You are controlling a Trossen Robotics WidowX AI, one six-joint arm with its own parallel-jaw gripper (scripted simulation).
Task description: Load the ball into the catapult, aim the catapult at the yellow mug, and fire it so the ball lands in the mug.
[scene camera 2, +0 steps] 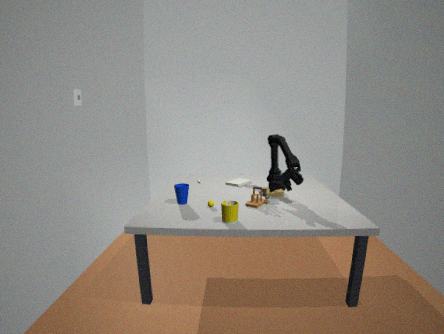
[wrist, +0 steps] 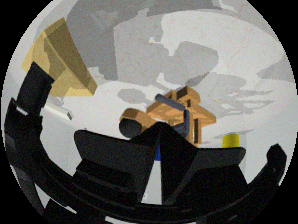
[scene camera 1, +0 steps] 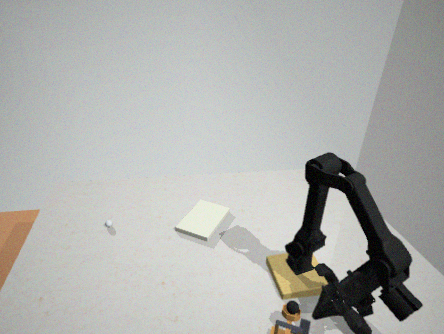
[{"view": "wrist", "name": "my gripper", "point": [161,125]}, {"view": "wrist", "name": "catapult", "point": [181,110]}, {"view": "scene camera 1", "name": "my gripper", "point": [313,317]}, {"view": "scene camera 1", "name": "flat white block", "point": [201,222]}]
